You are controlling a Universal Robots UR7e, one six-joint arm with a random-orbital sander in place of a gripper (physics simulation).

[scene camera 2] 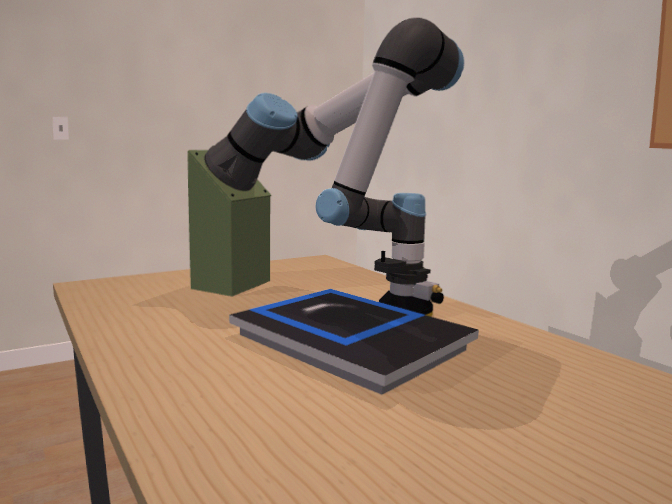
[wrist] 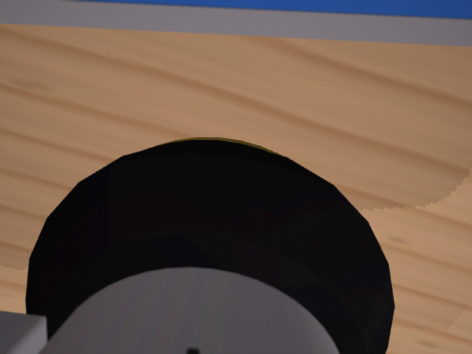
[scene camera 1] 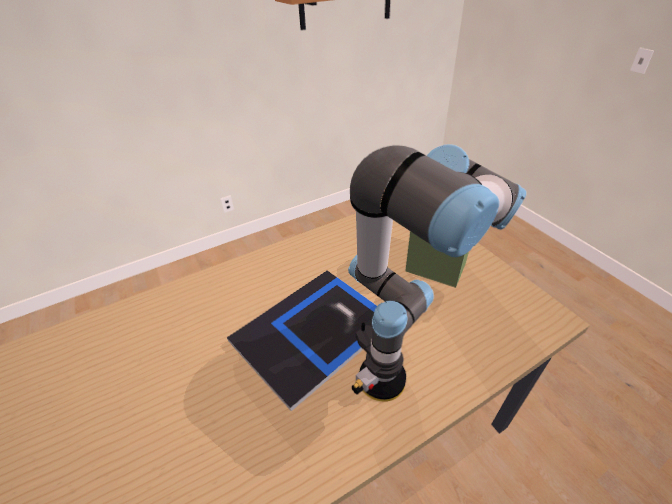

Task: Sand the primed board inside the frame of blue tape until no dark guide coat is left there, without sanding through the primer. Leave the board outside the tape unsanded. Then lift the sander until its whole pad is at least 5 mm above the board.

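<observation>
The primed board (scene camera 1: 265, 359) (scene camera 2: 401, 347) (wrist: 200, 21) lies on the table, its top dark both inside and outside the tape. A frame of blue tape (scene camera 1: 303, 348) (scene camera 2: 303, 326) (wrist: 350, 6) marks a square on it; a pale shine shows inside. The sander (scene camera 1: 384, 383) (scene camera 2: 406, 303) (wrist: 210, 200), with a black round pad and yellow lower rim, is off the board, beside its taped side, over the wooden table. Bare wood shows between pad and board in the wrist view. The pad looks level; its exact height cannot be told. The arm hides one tape corner in scene camera 1.
The wooden table (scene camera 1: 135, 379) (scene camera 2: 244, 434) carries the green pedestal (scene camera 1: 434, 263) (scene camera 2: 230, 244) that bears the arm. The table's front edge runs close beyond the sander in scene camera 1. The forearm (scene camera 1: 373, 244) (scene camera 2: 374, 130) slopes down near the board. Shadows fall beside the board.
</observation>
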